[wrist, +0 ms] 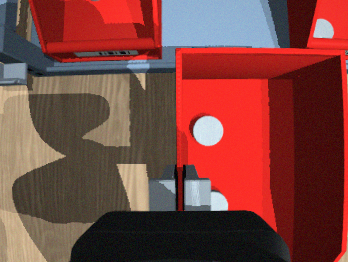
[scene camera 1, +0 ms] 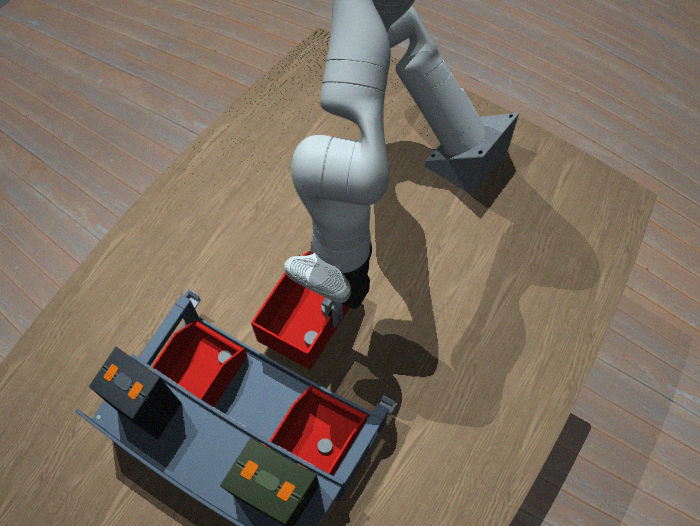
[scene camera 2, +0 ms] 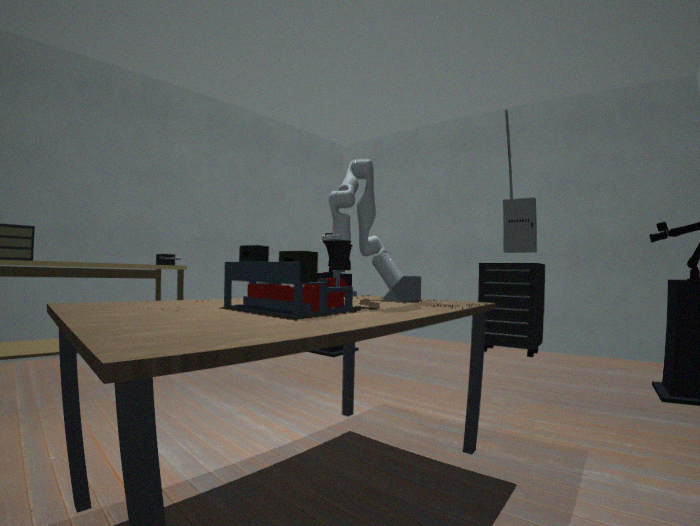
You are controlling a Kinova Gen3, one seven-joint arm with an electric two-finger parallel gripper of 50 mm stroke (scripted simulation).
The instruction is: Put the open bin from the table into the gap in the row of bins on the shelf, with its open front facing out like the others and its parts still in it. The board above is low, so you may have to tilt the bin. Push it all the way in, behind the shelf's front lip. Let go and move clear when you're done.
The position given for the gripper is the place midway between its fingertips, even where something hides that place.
Observation:
In view: the gripper (scene camera 1: 334,319) and a grey round part (wrist: 208,130).
The gripper also shows in the wrist view (wrist: 180,180).

